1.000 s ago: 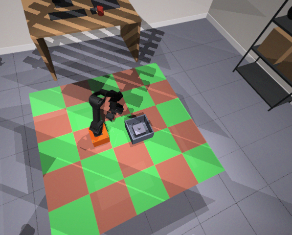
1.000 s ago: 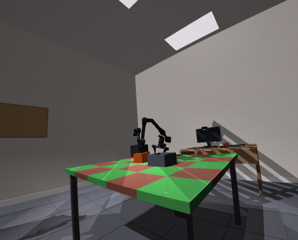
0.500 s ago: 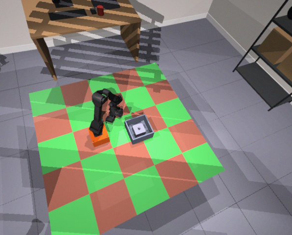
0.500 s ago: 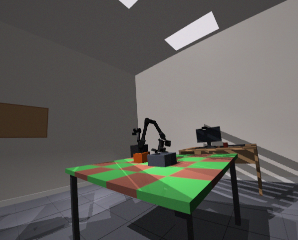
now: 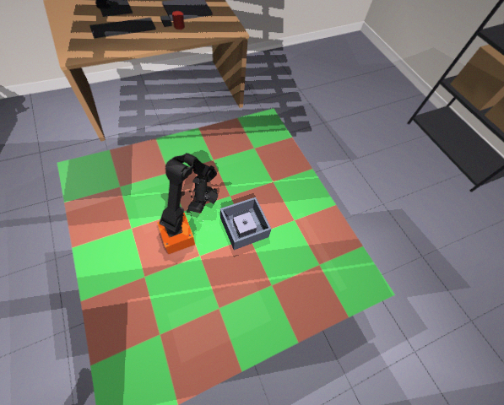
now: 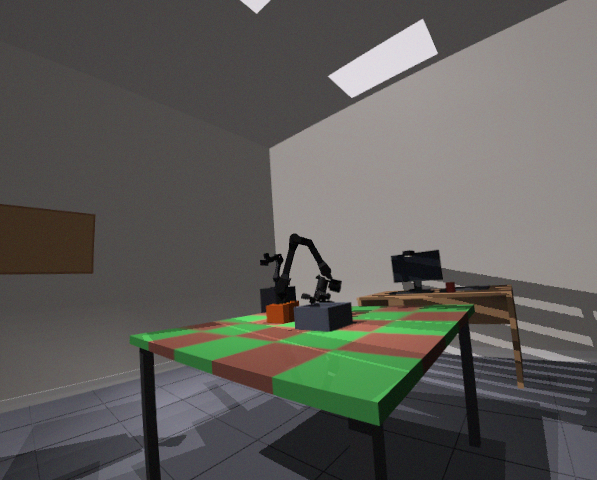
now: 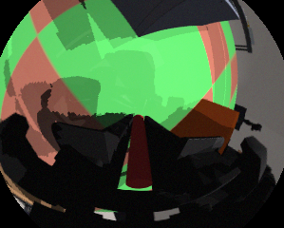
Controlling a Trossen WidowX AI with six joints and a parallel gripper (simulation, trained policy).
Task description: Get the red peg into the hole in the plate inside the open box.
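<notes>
Now: gripper tip 17 cm short of the plate, 16 cm to the left of it and 3 cm below it. Also, from my gripper tip: red peg (3 cm above, 1 cm to the left); then grey box (17 cm ahead, 16 cm to the right, 1 cm above).
</notes>
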